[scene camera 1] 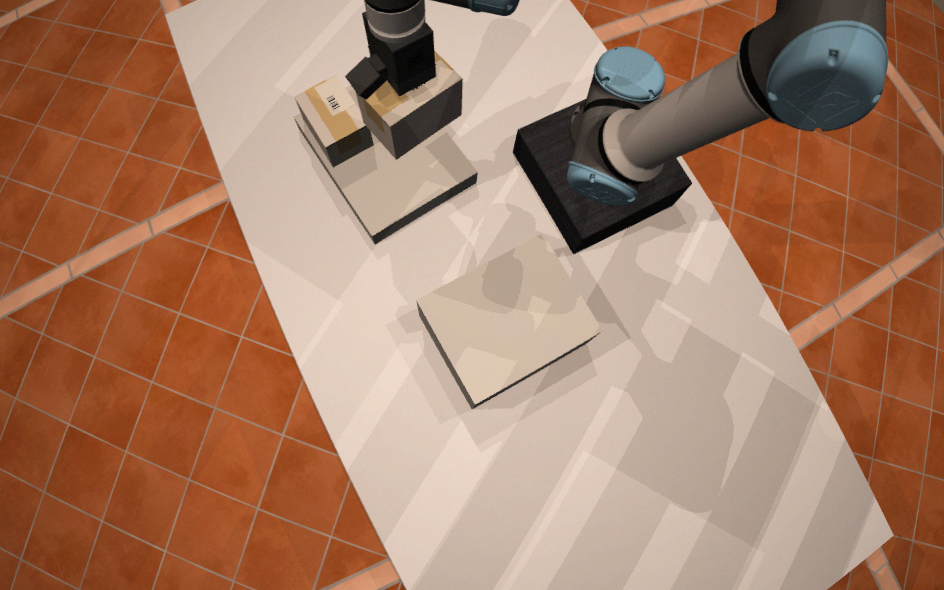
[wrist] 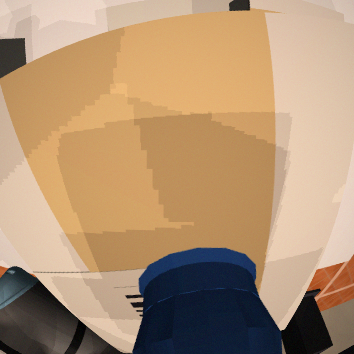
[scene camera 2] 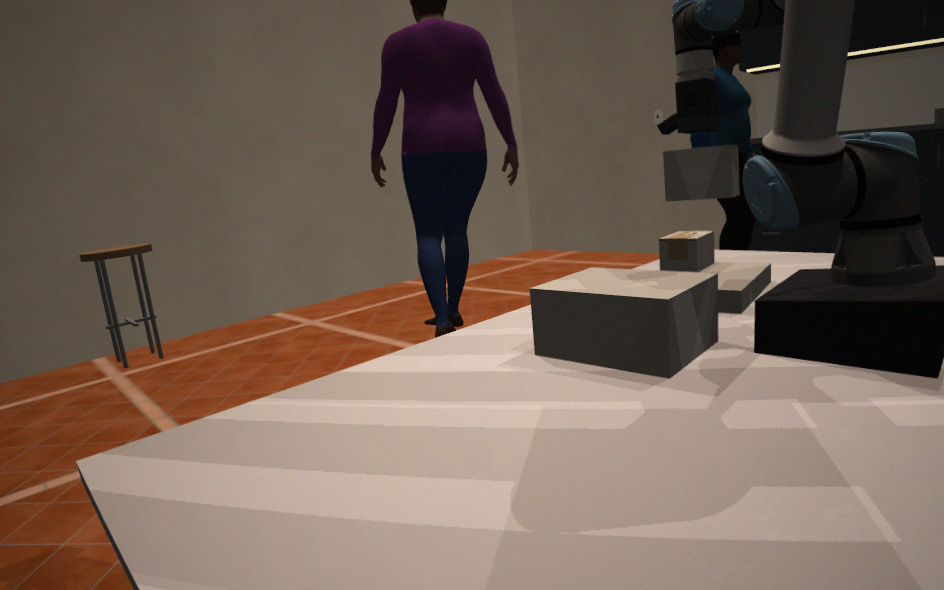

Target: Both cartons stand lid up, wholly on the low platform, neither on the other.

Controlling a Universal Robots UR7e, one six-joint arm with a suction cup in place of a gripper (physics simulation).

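Seen in the pictures: hand, its tool point: [wrist: 193,254] [scene camera 2: 699,154]; arm's base, origin of its link: [scene camera 2: 882,276].
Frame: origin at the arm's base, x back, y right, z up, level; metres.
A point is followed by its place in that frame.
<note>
The small carton [scene camera 1: 345,134] {z 0.027, x -0.476, y 0.155 m} [scene camera 2: 687,251] {z -0.004, x -0.450, y 0.156 m} stands lid up, tape and barcode label on top, at the far left end of the low platform [scene camera 1: 407,198] {z -0.055, x -0.404, y 0.025 m} [scene camera 2: 746,286] {z -0.057, x -0.270, y 0.079 m}. My suction gripper [scene camera 1: 412,90] {z 0.218, x -0.370, y 0.083 m} [scene camera 2: 698,139] [wrist: 197,265] is on the lid of the larger carton [scene camera 1: 428,114] {z 0.195, x -0.350, y 0.037 m} [scene camera 2: 699,173] {z 0.180, x -0.347, y 0.038 m} [wrist: 200,165] {z 0.231, x -0.409, y 0.076 m}, which hangs level in the air, lid up. In scene camera 2 its underside is clearly higher than the small carton's top. In scene camera 1 it overlaps the platform's back right part and hides some of it. The cup's contact shows in the wrist view.
A taller plain box-shaped block [scene camera 1: 504,320] {z 0.017, x -0.335, y -0.273 m} [scene camera 2: 605,327] {z -0.036, x -0.290, y -0.365 m} stands nearer scene camera 2 than the low platform. The arm's black base [scene camera 1: 591,222] {z -0.012, x -0.108, y -0.156 m} [scene camera 2: 835,333] {z -0.055, x -0.018, y -0.168 m} stands to the right. The table [scene camera 1: 389,313] {z -0.103, x -0.511, y -0.162 m} [scene camera 2: 348,445] {z -0.103, x -0.374, y -0.776 m} carries them. People and a stool [scene camera 2: 116,251] are beyond the table.
</note>
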